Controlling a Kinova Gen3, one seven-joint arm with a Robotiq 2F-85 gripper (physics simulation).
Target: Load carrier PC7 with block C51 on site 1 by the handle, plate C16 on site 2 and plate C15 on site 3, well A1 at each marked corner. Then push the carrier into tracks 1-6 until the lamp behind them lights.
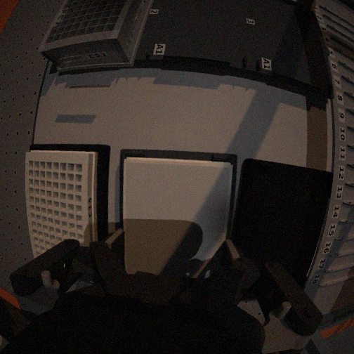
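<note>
A flat white plate (175,185) sits in the middle dark nest; its label does not show, so I cannot read whether it is C16. My gripper (173,245) is low over its near part, with one fingertip against each long side; it looks shut on the plate. A white plate with square wells (55,200), its label partly readable as C15, lies in the left nest. The block C51 (92,52) stands on the dark carrier (205,42) at the top left. Carrier marks 2, 3 and two A1 labels show. The lamp does not show.
A black recess (285,215) lies right of the middle plate. Numbered tracks (345,200) run down the right edge, with labels to 18 readable. A perforated grey surface (17,100) is at the left. The gripper's shadow falls on the middle plate.
</note>
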